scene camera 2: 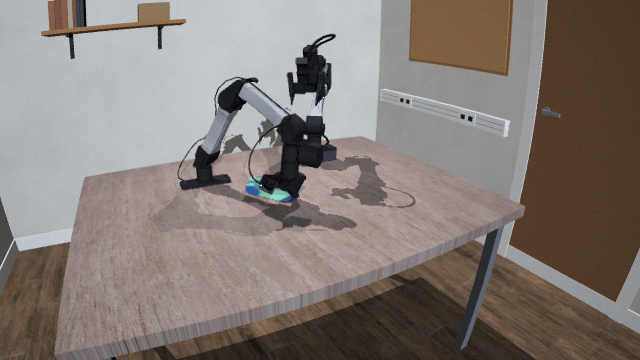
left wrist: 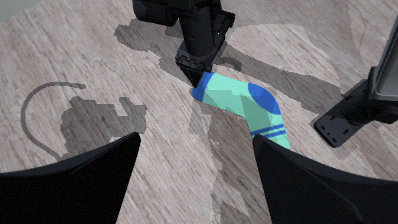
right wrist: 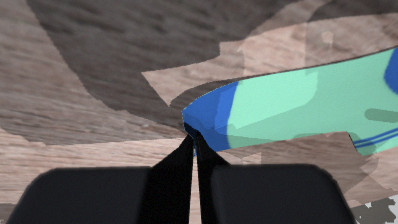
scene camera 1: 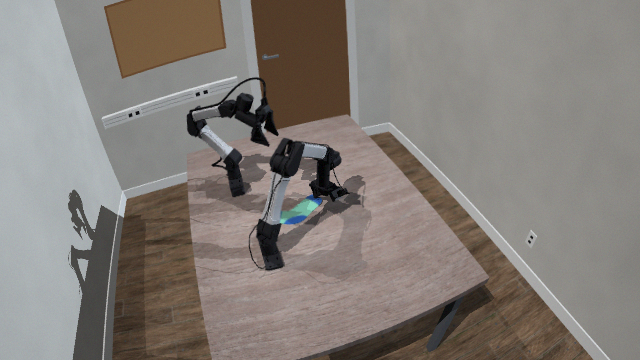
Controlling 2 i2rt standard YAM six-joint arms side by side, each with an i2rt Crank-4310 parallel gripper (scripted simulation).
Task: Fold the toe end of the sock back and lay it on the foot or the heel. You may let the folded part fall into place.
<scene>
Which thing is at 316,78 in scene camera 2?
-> My left gripper.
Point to a mint-green sock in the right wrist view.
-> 348,96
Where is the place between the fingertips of my left gripper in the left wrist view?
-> At 196,136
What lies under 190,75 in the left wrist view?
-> My right gripper.
</scene>
